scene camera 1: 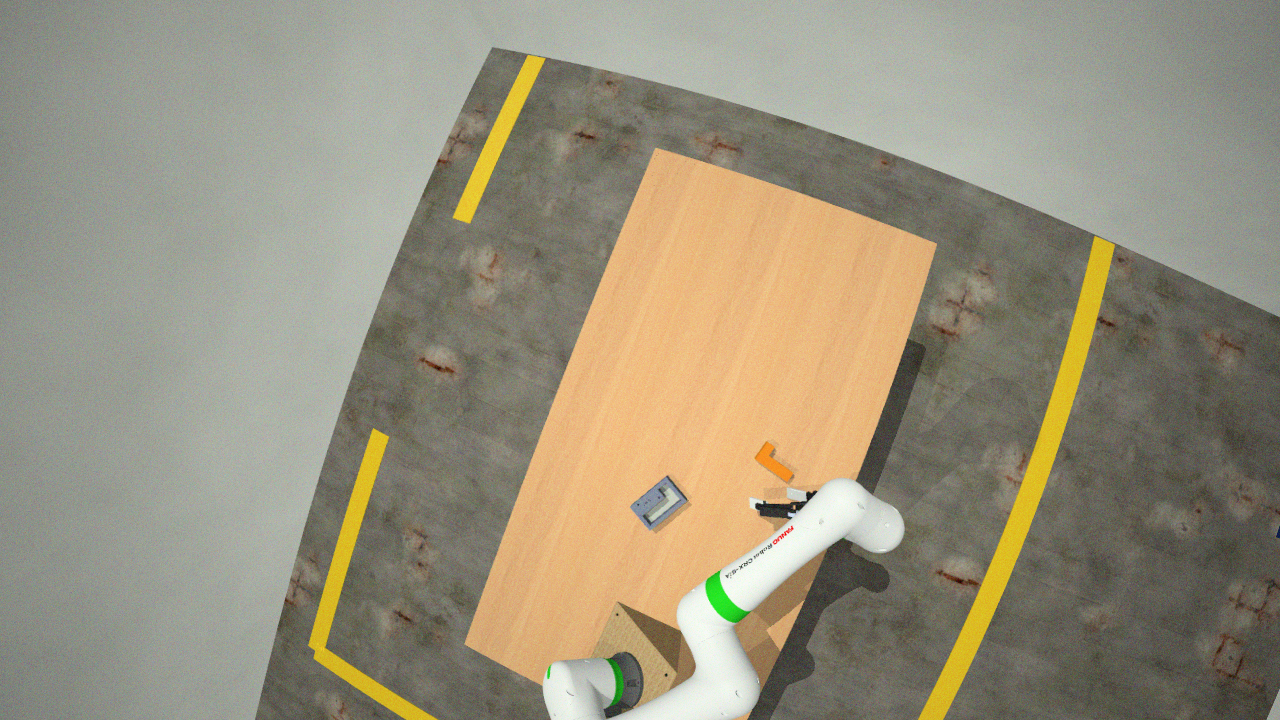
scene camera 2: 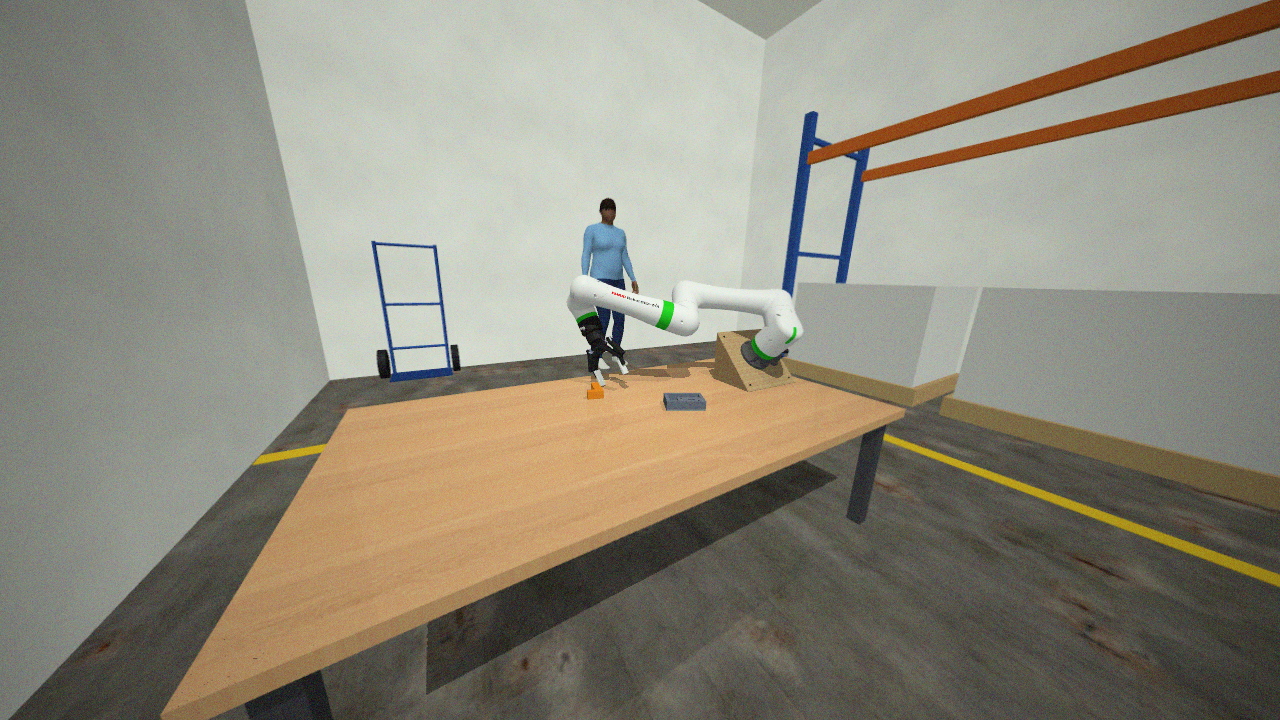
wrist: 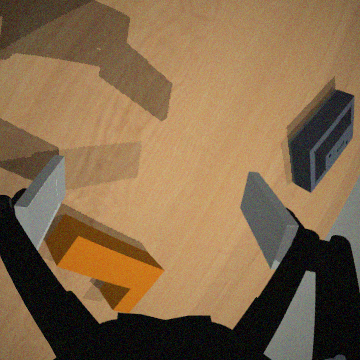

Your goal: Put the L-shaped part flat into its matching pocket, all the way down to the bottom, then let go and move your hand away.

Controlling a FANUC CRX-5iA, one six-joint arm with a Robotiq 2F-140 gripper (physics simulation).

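Where they show: gripper, fingertip midpoint: (scene camera 1: 769, 497) (scene camera 2: 614, 379) (wrist: 155, 182); arm's base at its link origin: (scene camera 1: 626, 679) (scene camera 2: 754, 355).
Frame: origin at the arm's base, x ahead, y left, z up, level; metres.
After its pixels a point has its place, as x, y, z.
Observation:
The orange L-shaped part (scene camera 1: 776, 465) @(0.736, -0.069, -0.089) (scene camera 2: 595, 393) @(0.754, -0.012, -0.097) (wrist: 110, 260) @(0.724, -0.077, -0.089) lies flat on the table. The blue-grey block (scene camera 1: 645, 511) @(0.437, 0.190, -0.083) (scene camera 2: 684, 402) @(0.497, 0.209, -0.086) (wrist: 301, 160) @(0.532, 0.128, -0.097) sits apart from it on the table; its pale L-shaped pocket (scene camera 1: 665, 505) @(0.474, 0.148, -0.113) faces up in the first scene view. My gripper (scene camera 1: 773, 497) @(0.649, -0.094, -0.077) (scene camera 2: 613, 374) @(0.649, -0.094, -0.077) (wrist: 155, 182) @(0.649, -0.094, -0.077) is wide open and empty, tilted above the table. In the first scene view it is just below the part. In the wrist view the part shows between the left finger and the palm, low and left of centre. The pocket's floor is hard to make out in the wrist view.
The wooden table (scene camera 1: 716, 313) @(1.041, 0.288, -0.119) (scene camera 2: 537, 483) @(1.026, 0.450, -0.119) carries everything. The arm's base stands on a wooden wedge (scene camera 1: 617, 628) @(0.078, 0.088, -0.081) (scene camera 2: 735, 362) @(0.131, 0.029, -0.016). Behind the table are a person (scene camera 2: 605, 250), a blue hand truck (scene camera 2: 409, 304) and a rack with a blue post (scene camera 2: 799, 205).

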